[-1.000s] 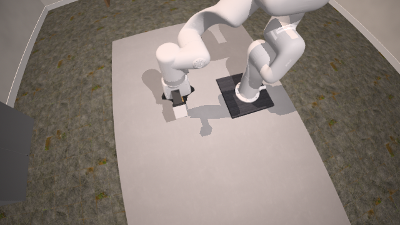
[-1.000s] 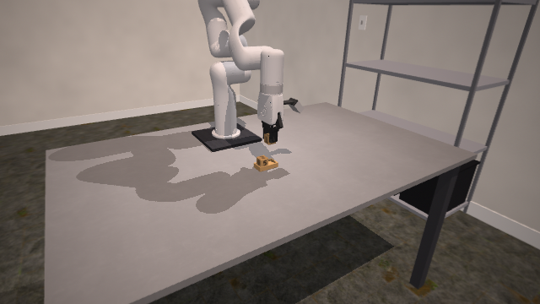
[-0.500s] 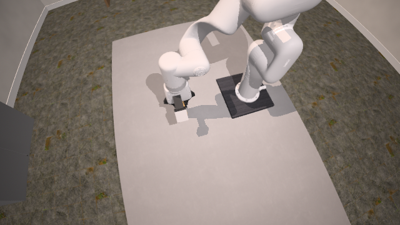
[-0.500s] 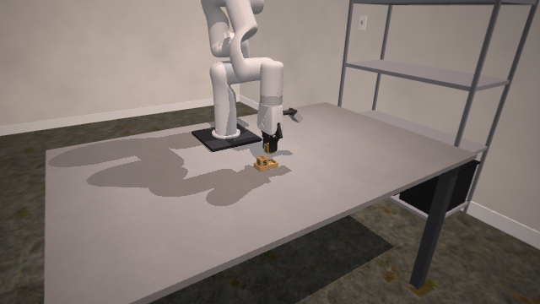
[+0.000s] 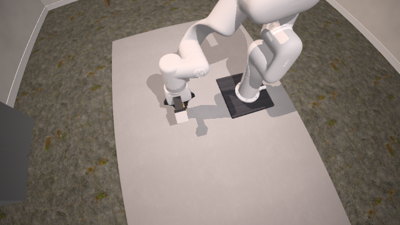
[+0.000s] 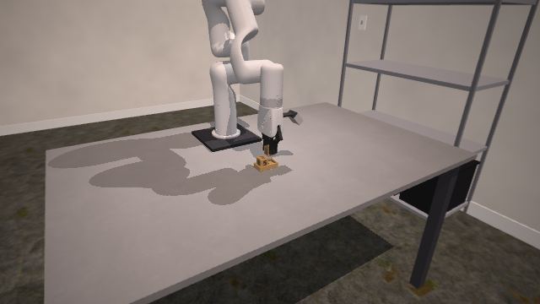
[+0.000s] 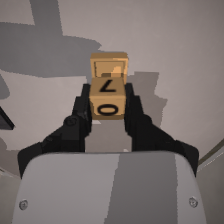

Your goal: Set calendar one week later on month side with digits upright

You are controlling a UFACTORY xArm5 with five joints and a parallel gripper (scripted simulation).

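The wooden calendar tray lies 20 mm to the right of my hand and 70 mm below it.
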